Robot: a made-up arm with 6 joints. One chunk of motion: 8 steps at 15 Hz.
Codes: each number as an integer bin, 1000 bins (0 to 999) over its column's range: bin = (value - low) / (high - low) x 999, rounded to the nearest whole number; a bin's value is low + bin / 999 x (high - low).
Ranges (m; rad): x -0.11..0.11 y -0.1..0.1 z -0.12..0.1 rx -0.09..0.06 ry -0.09..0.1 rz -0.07..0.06
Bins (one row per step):
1: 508 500 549 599 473 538
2: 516 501 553 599 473 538
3: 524 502 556 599 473 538
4: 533 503 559 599 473 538
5: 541 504 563 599 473 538
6: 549 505 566 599 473 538
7: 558 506 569 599 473 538
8: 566 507 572 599 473 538
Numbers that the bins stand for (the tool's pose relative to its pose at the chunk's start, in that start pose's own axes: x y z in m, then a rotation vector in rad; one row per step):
1: 0.0019 0.0001 0.0009 -0.0001 0.0000 0.0000
2: 0.0036 0.0003 0.0018 -0.0001 0.0000 0.0000
3: 0.0054 0.0005 0.0024 -0.0001 0.0000 0.0000
4: 0.0074 0.0007 0.0031 -0.0001 0.0000 0.0000
5: 0.0091 0.0009 0.0040 -0.0001 0.0000 0.0000
6: 0.0109 0.0011 0.0046 -0.0001 0.0000 0.0000
7: 0.0129 0.0013 0.0053 -0.0001 0.0000 0.0000
8: 0.0146 0.0015 0.0060 -0.0001 0.0000 0.0000

